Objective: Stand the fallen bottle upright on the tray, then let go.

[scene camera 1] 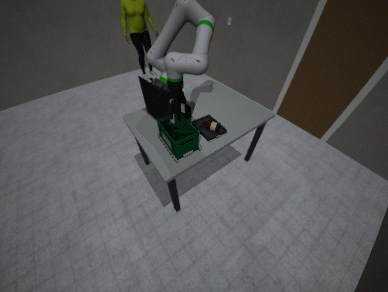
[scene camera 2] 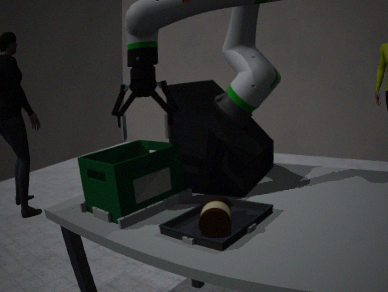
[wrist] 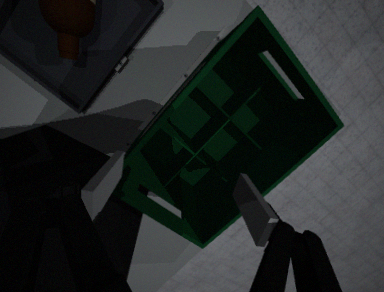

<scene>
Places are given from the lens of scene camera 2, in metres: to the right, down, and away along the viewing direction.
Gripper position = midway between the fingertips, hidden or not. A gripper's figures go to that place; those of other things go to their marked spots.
my gripper [scene camera 2: 145, 138]: -0.14, -0.02, 1.04
brown bottle [scene camera 2: 214, 222]: 0.05, 0.18, 0.80
</scene>
